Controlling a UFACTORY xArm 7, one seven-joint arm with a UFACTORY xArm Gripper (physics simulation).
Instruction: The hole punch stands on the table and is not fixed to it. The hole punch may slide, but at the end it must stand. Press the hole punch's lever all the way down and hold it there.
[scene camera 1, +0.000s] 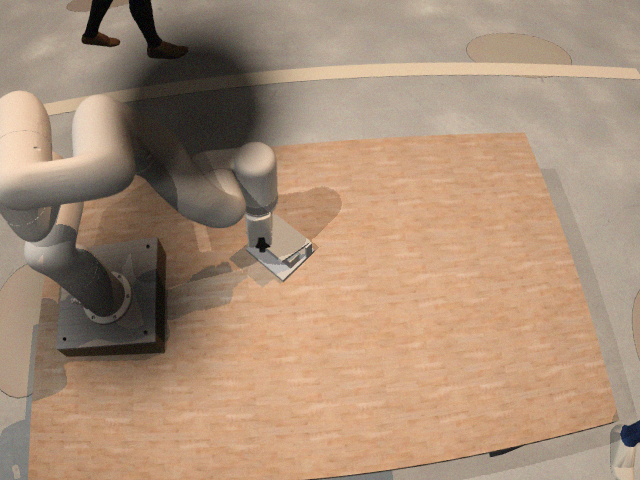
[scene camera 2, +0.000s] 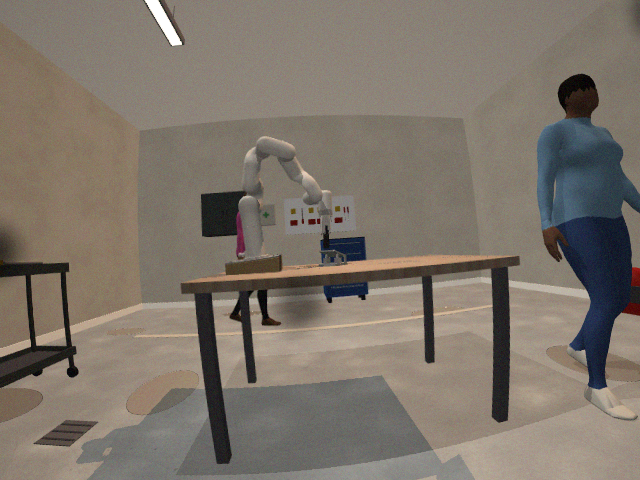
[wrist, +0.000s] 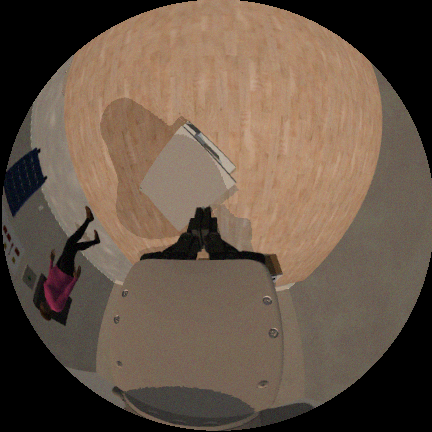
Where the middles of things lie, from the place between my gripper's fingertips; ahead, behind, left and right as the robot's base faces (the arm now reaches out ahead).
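Scene:
The lever (scene camera 1: 286, 241) is 3 cm below my hand, 3 cm ahead of it and 3 cm to the left of it. As for the hole punch (scene camera 1: 283, 270), it is 5 cm below my hand, 3 cm to the left of it and 3 cm ahead of it.

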